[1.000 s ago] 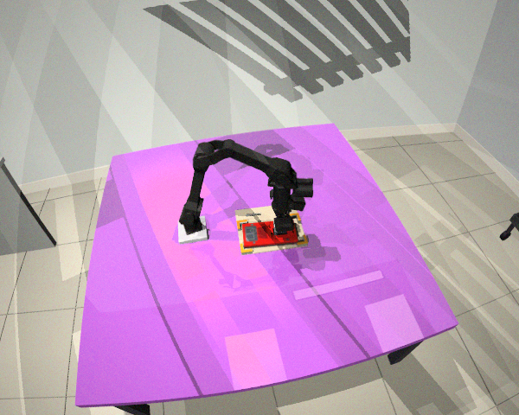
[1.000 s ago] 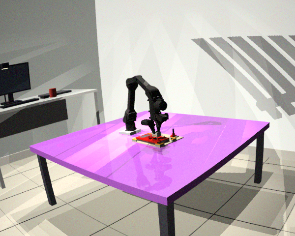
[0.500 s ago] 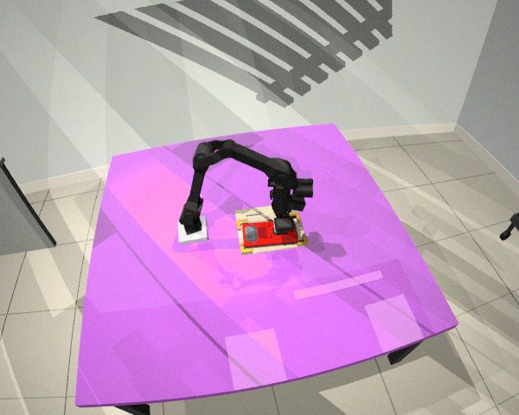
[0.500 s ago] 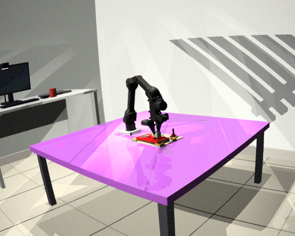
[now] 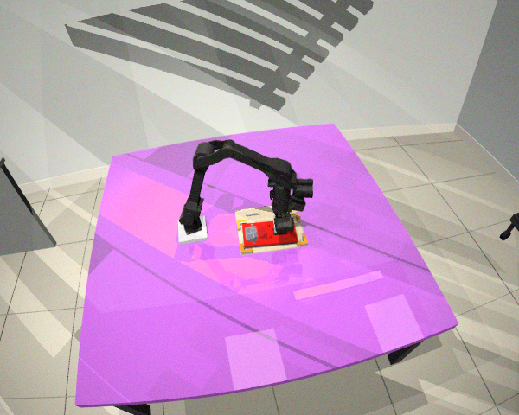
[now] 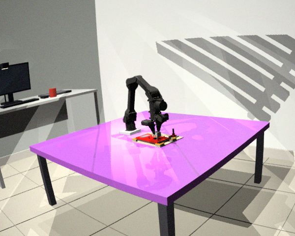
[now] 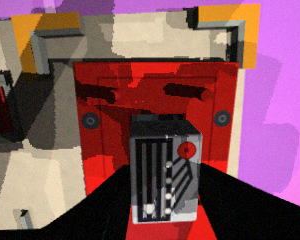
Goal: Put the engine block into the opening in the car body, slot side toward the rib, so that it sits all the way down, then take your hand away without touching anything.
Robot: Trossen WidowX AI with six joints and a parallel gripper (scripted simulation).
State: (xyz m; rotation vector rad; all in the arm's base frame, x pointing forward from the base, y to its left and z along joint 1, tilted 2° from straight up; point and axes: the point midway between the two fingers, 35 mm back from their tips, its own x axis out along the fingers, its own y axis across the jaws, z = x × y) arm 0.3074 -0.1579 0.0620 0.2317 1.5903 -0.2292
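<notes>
The grey engine block is 1 cm below my gripper tip.
</notes>
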